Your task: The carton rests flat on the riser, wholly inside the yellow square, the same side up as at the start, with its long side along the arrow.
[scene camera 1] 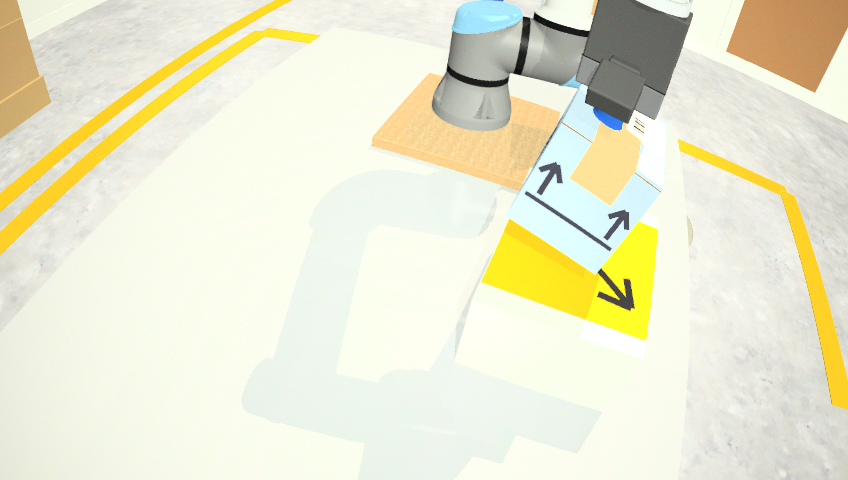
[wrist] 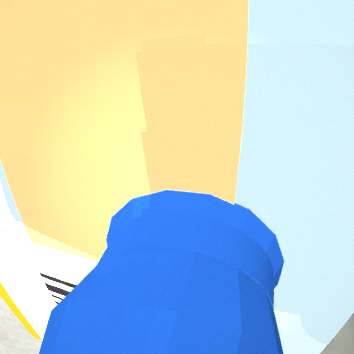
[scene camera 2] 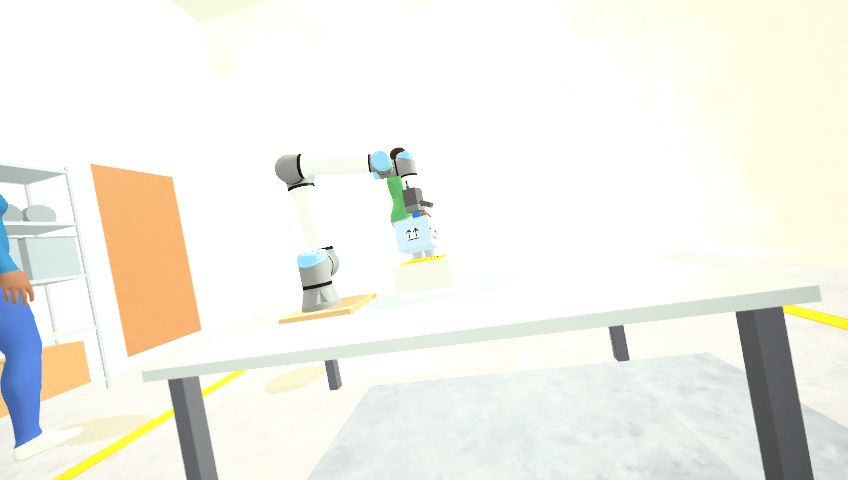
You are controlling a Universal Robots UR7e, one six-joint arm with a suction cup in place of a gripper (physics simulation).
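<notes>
The light blue carton (scene camera 1: 571,199) (scene camera 2: 414,245) (wrist: 300,125) hangs from my blue suction cup (scene camera 1: 608,118) (scene camera 2: 415,214) (wrist: 195,220), which is pressed on its taped top. Its printed arrows point up. The carton is above the white riser (scene camera 1: 535,339) (scene camera 2: 423,278), with a gap under it in scene camera 2, where it looks slightly tilted. It covers part of the yellow square (scene camera 1: 529,279) (scene camera 2: 423,259). The head of the black arrow (scene camera 1: 613,286) shows past the carton's lower corner; the rest is hidden. The printed face's lower edge runs at an angle to the arrow.
My arm's base (scene camera 1: 473,104) (scene camera 2: 320,294) stands on a wooden board (scene camera 1: 410,136) (scene camera 2: 351,304) behind the riser, on the white table (scene camera 1: 178,285) (scene camera 2: 476,333). A person in green stands behind my arm in scene camera 2. Another person and a shelf unit (scene camera 2: 76,226) are at the left.
</notes>
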